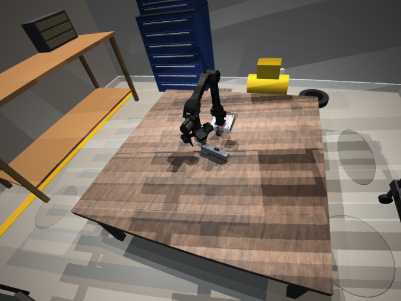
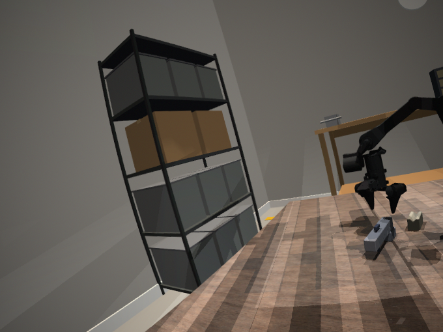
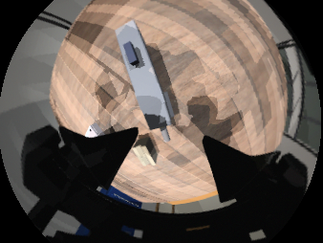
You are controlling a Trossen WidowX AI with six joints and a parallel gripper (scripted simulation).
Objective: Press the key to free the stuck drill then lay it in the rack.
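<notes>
Right now the drill is 4 cm to the left of my gripper tip, 4 cm below it and 1 cm behind it. Round my gripper tip: small rack: 10 cm behind, 7 cm below, 6 cm to the right; grey housing block: 9 cm to the left, 4 cm below; dark key: 12 cm to the left, 3 cm below.
</notes>
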